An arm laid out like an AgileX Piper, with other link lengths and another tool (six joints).
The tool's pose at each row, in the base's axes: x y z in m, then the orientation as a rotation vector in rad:
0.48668 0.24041 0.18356 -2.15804 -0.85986 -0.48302
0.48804 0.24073 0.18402 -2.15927 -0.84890 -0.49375
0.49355 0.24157 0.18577 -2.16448 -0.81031 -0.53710
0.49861 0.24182 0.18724 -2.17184 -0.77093 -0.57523
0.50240 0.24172 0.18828 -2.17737 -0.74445 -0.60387
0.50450 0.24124 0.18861 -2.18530 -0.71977 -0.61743
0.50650 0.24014 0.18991 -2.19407 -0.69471 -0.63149
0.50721 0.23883 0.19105 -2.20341 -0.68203 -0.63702
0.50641 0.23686 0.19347 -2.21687 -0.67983 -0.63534
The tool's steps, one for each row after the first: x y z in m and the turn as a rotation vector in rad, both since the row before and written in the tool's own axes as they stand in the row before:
0.00135 0.00057 0.00004 -0.00440 0.01026 0.00449
0.00524 0.00258 -0.00007 -0.01901 0.03895 0.01398
0.00457 0.00264 -0.00014 -0.01968 0.03490 0.01625
0.00332 0.00211 -0.00013 -0.01539 0.02485 0.00983
0.00156 0.00151 -0.00018 -0.01196 0.01399 0.01364
0.00193 0.00129 -0.00123 -0.01311 0.01400 0.01370
0.00086 0.00065 -0.00154 -0.01047 0.00420 0.00760
0.00037 -0.00054 -0.00315 -0.01137 -0.00539 0.00255

